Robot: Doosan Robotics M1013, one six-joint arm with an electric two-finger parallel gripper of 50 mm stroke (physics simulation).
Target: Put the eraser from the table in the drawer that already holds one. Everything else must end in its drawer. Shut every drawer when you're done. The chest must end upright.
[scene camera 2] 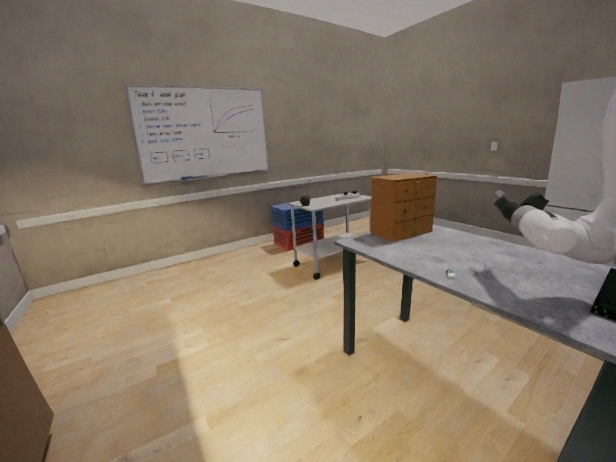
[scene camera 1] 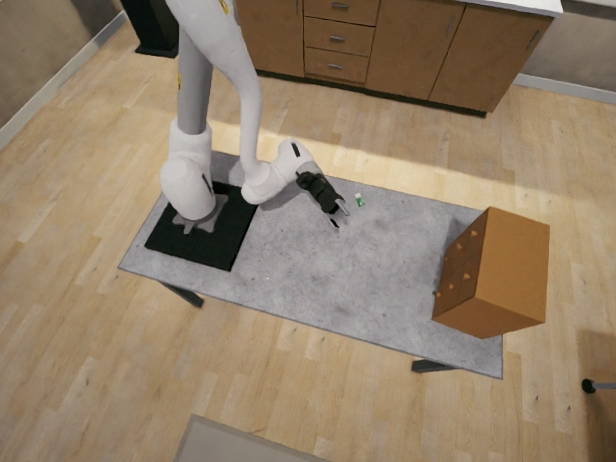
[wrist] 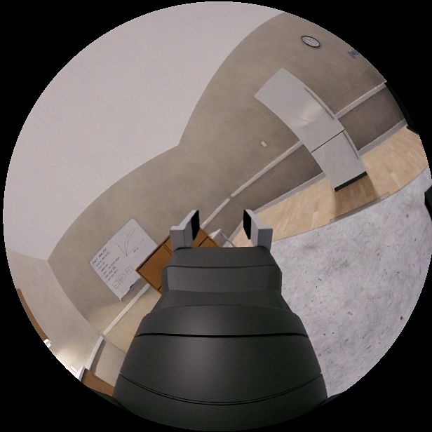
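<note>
The eraser (scene camera 1: 360, 200) (scene camera 2: 450, 273), white with a green sleeve, lies on the grey table (scene camera 1: 310, 295) (scene camera 2: 410, 255) near its long edge on the kitchen cabinet side. The brown chest (scene camera 1: 515, 260) (scene camera 2: 382, 207) (wrist: 159, 262) stands upright at the far end. Its drawers, in two columns of three with small knobs, look shut; their insides are hidden. My gripper (scene camera 1: 342, 220) (scene camera 2: 500, 194) (wrist: 221, 218) is open and empty. It is held above the table, apart from the eraser and well short of the chest, with its fingers pointing roughly toward the chest. The eraser does not show in the wrist view.
The arm's base stands on a black plate (scene camera 1: 220, 252) at the other end of the table. Kitchen cabinets (scene camera 1: 405, 50) stand beyond one long side. A white trolley (scene camera 2: 327, 202) and stacked blue and red crates (scene camera 2: 284, 218) stand on the floor behind the chest.
</note>
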